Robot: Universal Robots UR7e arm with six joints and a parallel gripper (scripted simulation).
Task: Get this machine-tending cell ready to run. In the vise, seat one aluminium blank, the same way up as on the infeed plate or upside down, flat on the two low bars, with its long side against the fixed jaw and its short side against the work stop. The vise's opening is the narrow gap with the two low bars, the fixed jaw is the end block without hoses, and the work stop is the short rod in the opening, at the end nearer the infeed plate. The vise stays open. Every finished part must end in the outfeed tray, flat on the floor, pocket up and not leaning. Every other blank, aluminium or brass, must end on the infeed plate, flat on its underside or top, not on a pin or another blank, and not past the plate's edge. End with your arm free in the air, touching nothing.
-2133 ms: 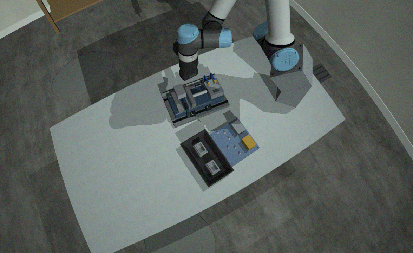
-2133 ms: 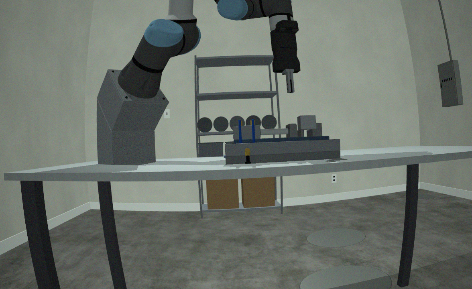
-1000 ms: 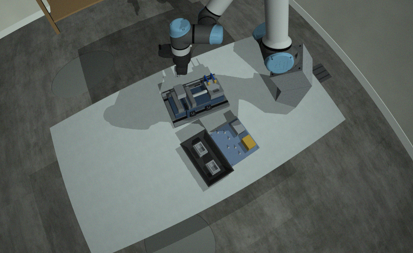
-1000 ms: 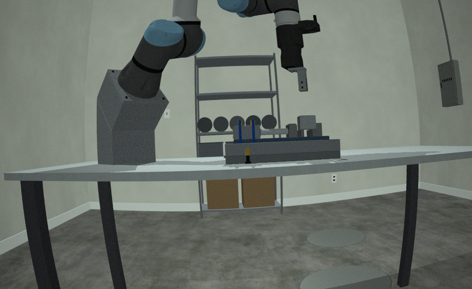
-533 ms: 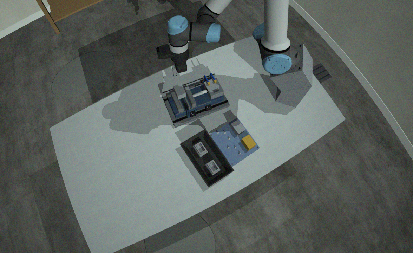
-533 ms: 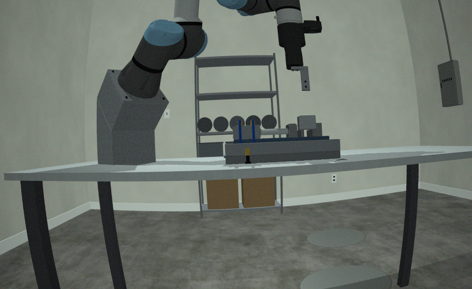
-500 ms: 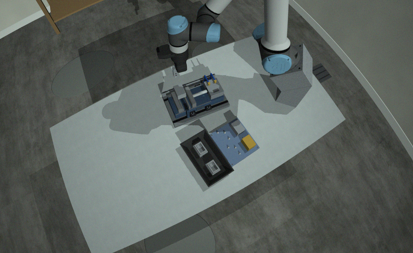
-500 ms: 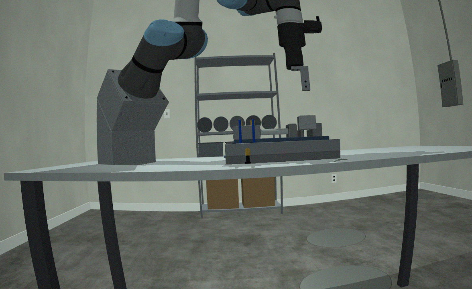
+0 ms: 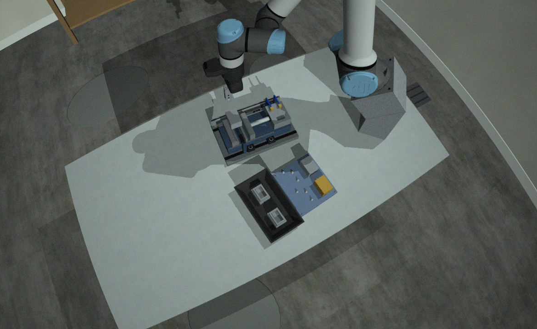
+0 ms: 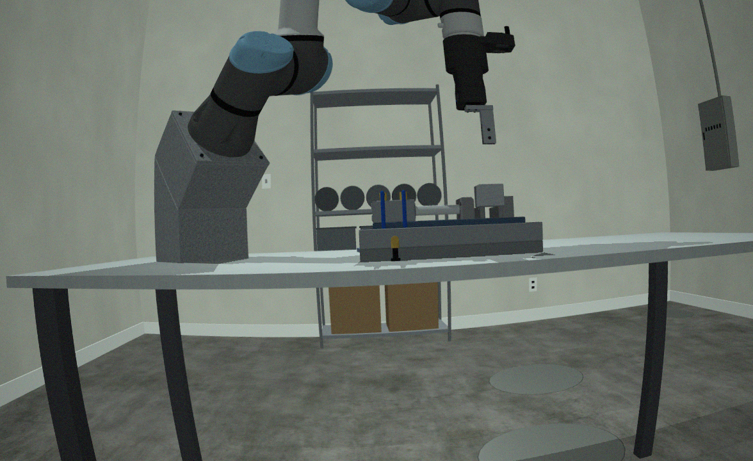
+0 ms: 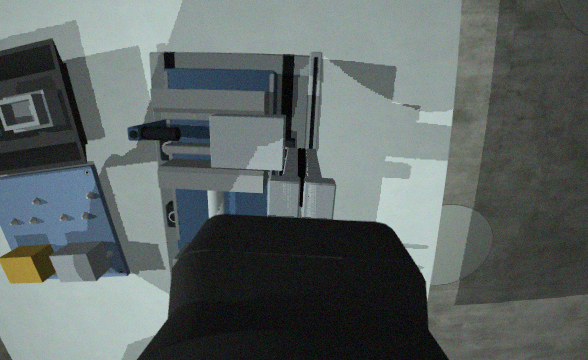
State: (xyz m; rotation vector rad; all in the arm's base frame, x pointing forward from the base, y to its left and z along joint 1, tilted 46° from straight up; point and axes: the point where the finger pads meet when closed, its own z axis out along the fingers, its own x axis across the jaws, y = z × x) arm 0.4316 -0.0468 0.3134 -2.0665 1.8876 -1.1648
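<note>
The fixed jaw lies 12 cm below my hand, 8 cm to the left of it and 4 cm ahead of it. From my hand the other things lie so: vise (16 cm below, 9 cm to the left, 6 cm behind); piston rod (12 cm below, 9 cm to the left, 8 cm behind); hose block (16 cm behind, 12 cm below, 10 cm to the left).
</note>
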